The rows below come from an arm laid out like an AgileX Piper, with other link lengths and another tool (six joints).
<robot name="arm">
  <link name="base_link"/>
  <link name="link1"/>
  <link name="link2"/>
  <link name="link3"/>
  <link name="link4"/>
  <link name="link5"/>
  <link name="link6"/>
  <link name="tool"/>
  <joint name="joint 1" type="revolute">
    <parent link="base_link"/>
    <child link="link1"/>
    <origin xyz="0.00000 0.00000 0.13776"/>
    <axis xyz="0 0 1"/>
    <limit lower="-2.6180" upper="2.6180"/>
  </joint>
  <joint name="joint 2" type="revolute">
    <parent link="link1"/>
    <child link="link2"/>
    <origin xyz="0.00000 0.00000 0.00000"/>
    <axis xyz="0 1 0"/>
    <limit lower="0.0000" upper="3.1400"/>
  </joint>
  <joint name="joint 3" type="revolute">
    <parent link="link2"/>
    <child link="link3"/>
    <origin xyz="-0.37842 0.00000 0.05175"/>
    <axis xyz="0 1 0"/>
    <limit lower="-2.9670" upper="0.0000"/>
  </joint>
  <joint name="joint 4" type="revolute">
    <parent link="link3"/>
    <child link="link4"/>
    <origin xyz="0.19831 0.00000 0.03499"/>
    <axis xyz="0.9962 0 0.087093"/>
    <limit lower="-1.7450" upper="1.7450"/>
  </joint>
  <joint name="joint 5" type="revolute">
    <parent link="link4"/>
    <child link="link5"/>
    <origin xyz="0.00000 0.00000 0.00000"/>
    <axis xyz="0 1 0"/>
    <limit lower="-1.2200" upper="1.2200"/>
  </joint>
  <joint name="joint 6" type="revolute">
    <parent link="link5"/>
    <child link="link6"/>
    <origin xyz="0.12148 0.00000 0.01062"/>
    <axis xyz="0.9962 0 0.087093"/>
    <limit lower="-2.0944" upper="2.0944"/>
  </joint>
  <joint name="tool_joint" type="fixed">
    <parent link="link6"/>
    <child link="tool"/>
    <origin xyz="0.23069 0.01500 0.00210" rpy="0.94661 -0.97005 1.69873"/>
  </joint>
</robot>
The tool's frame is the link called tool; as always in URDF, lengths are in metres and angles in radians.
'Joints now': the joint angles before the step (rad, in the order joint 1, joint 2, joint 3, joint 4, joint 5, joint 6). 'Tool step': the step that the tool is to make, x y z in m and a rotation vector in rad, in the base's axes. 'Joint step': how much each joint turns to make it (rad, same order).
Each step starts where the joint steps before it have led.
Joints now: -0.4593 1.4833 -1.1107 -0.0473 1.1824 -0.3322
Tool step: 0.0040 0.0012 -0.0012 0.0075 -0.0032 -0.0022
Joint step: 0.0001 0.0090 -0.0041 0.0084 -0.0044 0.0000
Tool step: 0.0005 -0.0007 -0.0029 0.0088 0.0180 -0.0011
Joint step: -0.0016 0.0217 -0.0110 0.0001 0.0092 -0.0009
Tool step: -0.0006 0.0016 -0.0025 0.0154 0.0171 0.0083
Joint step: -0.0045 0.0182 -0.0091 0.0078 0.0126 -0.0156
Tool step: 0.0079 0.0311 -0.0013 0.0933 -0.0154 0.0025
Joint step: -0.0019 0.0094 0.0023 0.0965 0.0170 -0.0342
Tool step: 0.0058 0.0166 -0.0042 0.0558 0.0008 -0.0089
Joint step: -0.0001 0.0206 0.0078 0.0526 -0.0018 -0.0088
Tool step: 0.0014 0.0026 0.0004 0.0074 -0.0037 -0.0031
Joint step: 0.0000 -0.0002 0.0002 0.0088 0.0000 0.0001
